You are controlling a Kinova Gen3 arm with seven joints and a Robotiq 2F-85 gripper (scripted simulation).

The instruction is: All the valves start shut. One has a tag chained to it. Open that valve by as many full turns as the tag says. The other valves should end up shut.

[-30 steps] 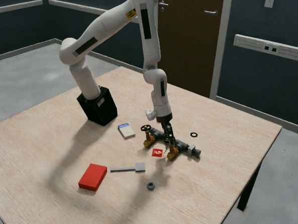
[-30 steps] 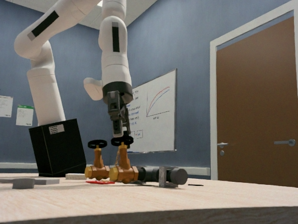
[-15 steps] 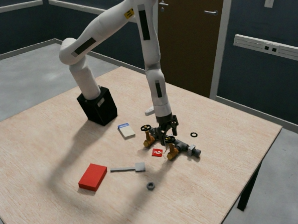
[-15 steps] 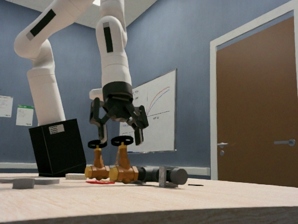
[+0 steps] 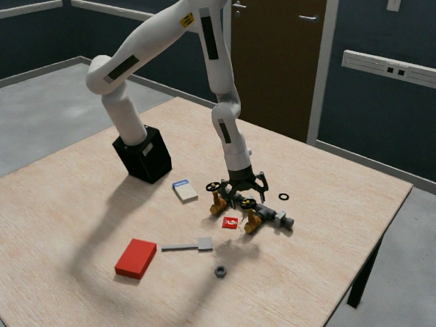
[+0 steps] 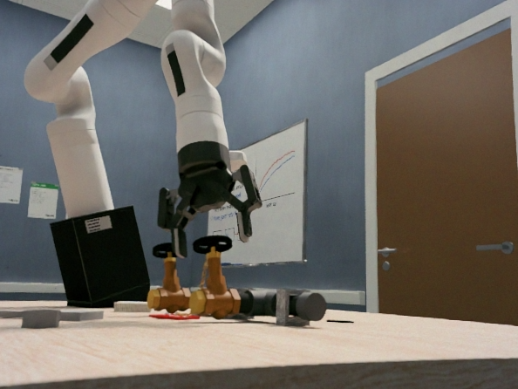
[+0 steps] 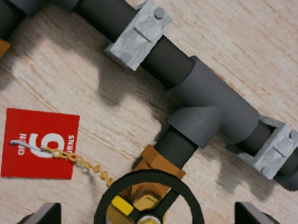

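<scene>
My hand is 60 mm past the red tag, 30 mm to the left of it and 100 mm above it. Also, from my hand: red block 130 mm behind, 350 mm to the right, 80 mm below; then white card box 290 mm behind, 30 mm to the right, 90 mm below; then grey t-shaped tool 60 mm behind, 190 mm to the right, 90 mm below.
</scene>
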